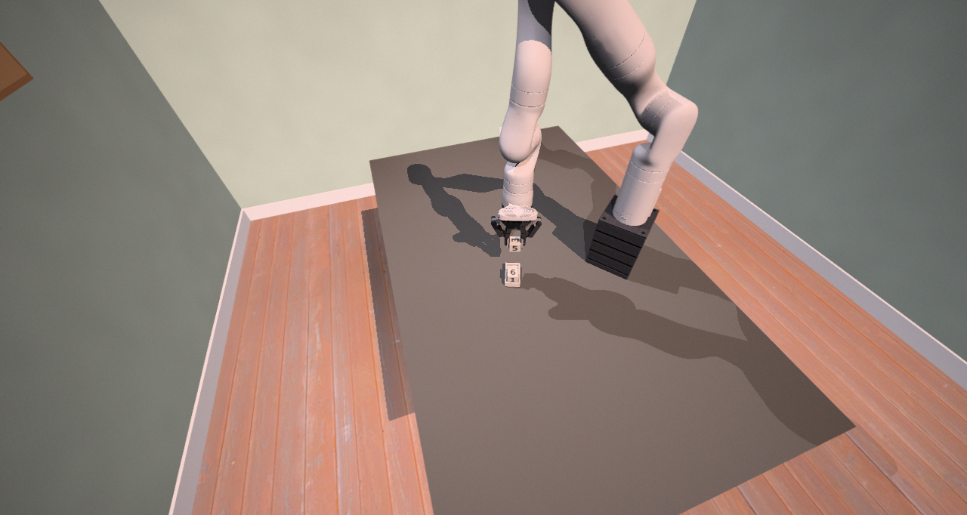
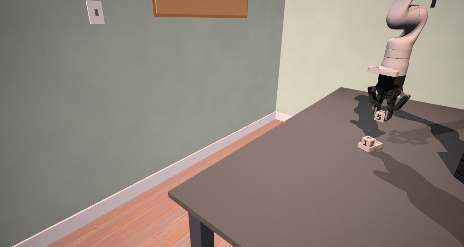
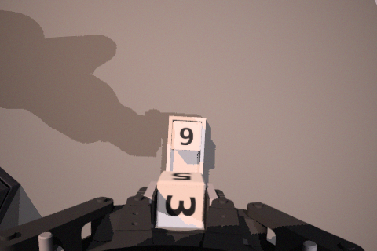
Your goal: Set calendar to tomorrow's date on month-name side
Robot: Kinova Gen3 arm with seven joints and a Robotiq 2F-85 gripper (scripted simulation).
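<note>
My gripper is now 1 cm short of the pale tray, 2 cm to the right of it and 12 cm above it. Also, from my hand: cube (1 cm below).
</note>
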